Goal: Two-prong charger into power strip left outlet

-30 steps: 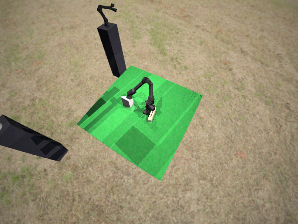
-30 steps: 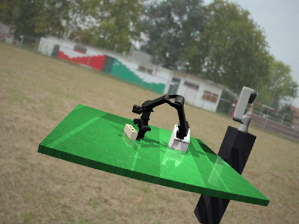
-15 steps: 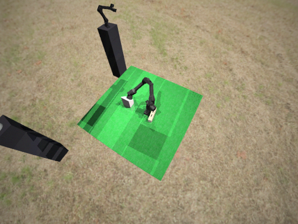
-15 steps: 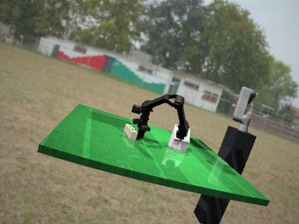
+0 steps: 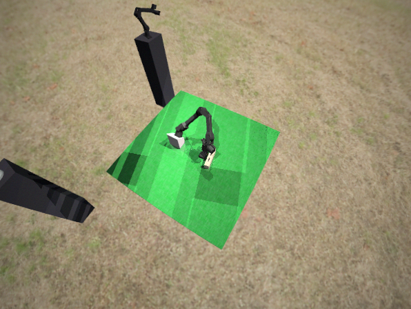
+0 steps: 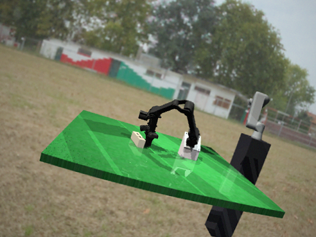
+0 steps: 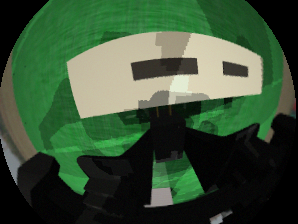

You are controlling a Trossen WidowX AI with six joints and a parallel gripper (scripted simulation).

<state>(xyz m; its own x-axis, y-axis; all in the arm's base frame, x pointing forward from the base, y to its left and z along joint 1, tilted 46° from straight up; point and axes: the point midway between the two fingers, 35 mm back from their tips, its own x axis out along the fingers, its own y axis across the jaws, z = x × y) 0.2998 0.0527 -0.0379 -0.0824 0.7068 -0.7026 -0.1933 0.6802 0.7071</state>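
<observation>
The black two-prong charger is 2 cm ahead of my gripper tip and 1 cm above it.
</observation>
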